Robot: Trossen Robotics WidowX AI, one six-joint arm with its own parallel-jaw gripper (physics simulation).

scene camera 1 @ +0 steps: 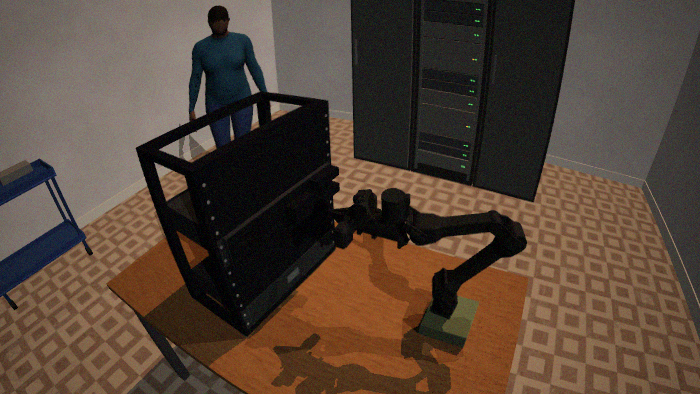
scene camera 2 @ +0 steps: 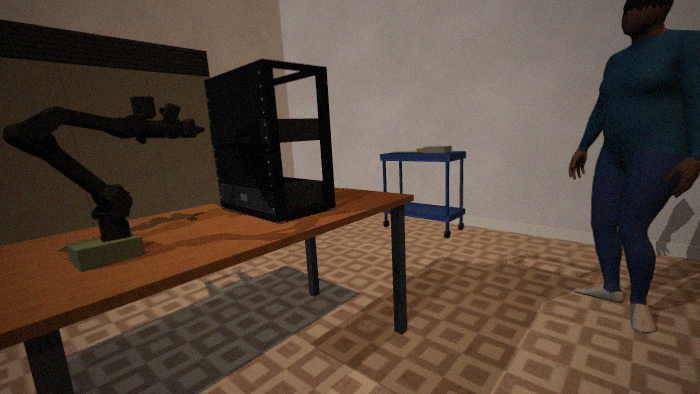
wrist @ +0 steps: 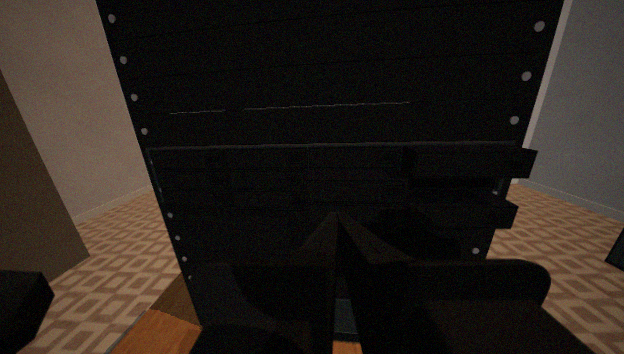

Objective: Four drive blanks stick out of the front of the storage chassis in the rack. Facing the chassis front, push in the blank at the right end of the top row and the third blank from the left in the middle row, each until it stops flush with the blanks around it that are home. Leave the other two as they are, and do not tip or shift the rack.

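Places are measured from the arm's base along level axes (x ahead, y left, z up), in metres.
Pixels of known places: gripper, fingertip midpoint: (scene camera 1: 328, 211) (scene camera 2: 204, 129) (wrist: 335, 219); arm's base, origin of the base link: (scene camera 1: 444, 308) (scene camera 2: 115, 238).
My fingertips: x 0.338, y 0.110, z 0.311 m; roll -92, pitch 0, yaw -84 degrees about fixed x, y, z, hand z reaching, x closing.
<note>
Ahead of a thing's pixels: the offset from my fingertips to its top centre. "spot": to the spot under its first point. Level surfaces: height alone.
The black rack {0.279 m ahead, 0.040 m left, 0.223 m up} (scene camera 1: 200, 122) (scene camera 2: 327, 140) stands upright on the table. The storage chassis {spot: 0.123 m ahead, 0.061 m left, 0.023 m down} (scene camera 1: 280, 215) (wrist: 280, 192) faces the arm. At its right end, a top-row blank {0.152 m ahead, 0.128 m right, 0.022 m up} (scene camera 1: 331, 173) (wrist: 524, 162) sticks out. A second blank {0.152 m ahead, 0.128 m right, 0.035 m down} (scene camera 1: 332, 188) (wrist: 505, 215) sticks out below it. The other blanks are too dark to tell apart, including the third from the left in the middle row. My gripper (scene camera 1: 335, 215) (scene camera 2: 202, 130) (wrist: 335, 219) is shut and empty, its tips pointing at the chassis front, left of the protruding right-end blanks in the wrist view. Contact cannot be told.
The arm stands on a green base block (scene camera 1: 450, 325) (scene camera 2: 105, 254) on the wooden table {0.366 m down} (scene camera 1: 350, 310) (scene camera 2: 30, 270). A blue cart (scene camera 1: 42, 240) (scene camera 2: 447, 190), a standing person (scene camera 1: 222, 70) (scene camera 2: 645, 100) and a tall server cabinet (scene camera 1: 382, 100) are beyond the table.
</note>
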